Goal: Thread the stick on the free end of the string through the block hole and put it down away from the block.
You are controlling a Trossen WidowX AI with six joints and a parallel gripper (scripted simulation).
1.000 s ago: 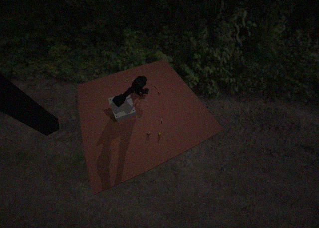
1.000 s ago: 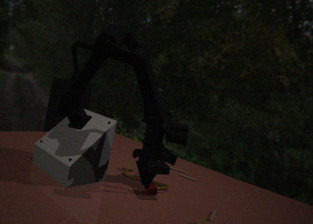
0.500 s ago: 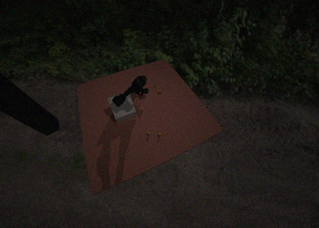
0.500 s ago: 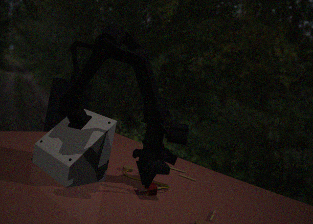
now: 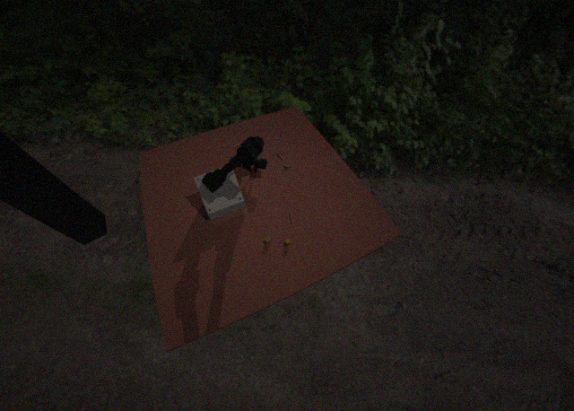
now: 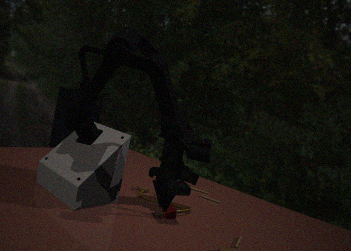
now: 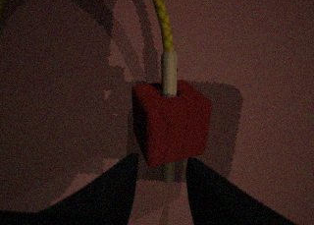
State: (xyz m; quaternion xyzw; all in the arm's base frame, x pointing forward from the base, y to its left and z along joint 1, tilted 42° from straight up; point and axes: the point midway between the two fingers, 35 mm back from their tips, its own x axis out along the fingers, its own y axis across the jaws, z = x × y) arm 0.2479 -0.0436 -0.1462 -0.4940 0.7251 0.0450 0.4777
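Right now the small red block is 10 mm ahead of my gripper tip, 20 mm to the left of it and 10 mm below it. Round my gripper tip: thin wooden stick (20 mm ahead, 20 mm to the left, 10 mm below); flat piece (150 mm behind, 130 mm to the left, 20 mm below).
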